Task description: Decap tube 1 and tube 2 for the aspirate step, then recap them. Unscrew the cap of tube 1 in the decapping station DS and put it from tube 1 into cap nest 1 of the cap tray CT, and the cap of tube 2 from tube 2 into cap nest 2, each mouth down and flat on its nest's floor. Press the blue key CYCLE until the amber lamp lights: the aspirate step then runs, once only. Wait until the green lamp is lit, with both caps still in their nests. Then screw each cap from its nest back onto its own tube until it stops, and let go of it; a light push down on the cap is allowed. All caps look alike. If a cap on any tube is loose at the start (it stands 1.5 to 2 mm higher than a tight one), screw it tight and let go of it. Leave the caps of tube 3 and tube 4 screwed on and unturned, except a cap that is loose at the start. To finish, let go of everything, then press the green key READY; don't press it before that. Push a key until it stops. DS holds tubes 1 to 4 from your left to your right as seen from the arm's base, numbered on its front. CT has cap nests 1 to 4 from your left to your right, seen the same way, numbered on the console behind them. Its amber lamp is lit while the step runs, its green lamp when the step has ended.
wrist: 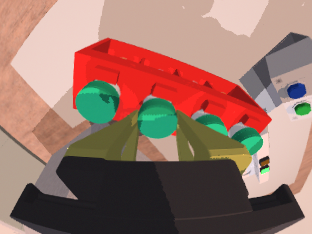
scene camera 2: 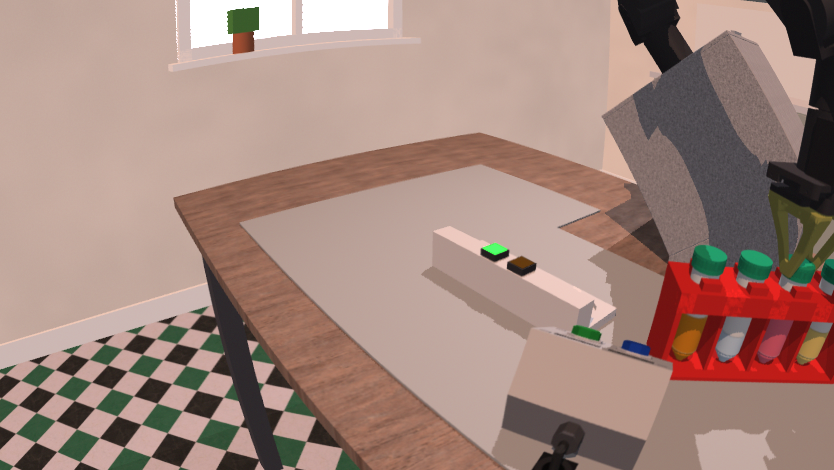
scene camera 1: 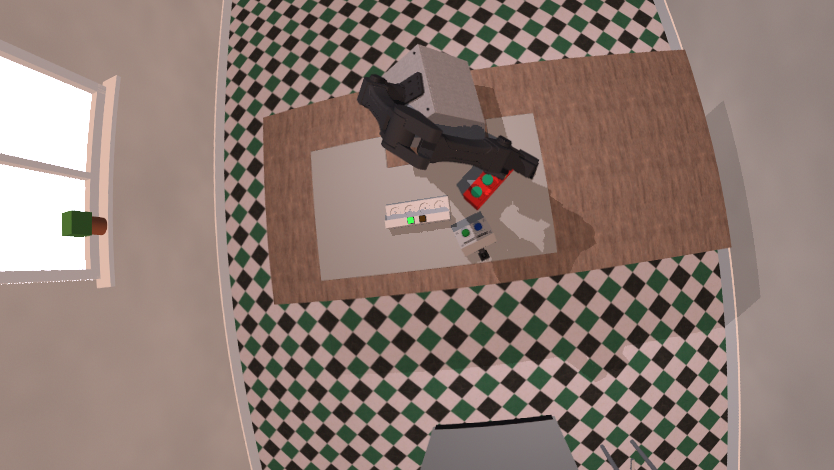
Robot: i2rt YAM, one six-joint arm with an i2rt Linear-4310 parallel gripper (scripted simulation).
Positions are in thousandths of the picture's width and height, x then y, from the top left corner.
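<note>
You'd see my gripper (scene camera 2: 954, 582) (wrist: 505, 494) here. There's a green cap (wrist: 316, 434), a green cap (wrist: 505, 506), and a green cap (scene camera 2: 851, 554) too.
</note>
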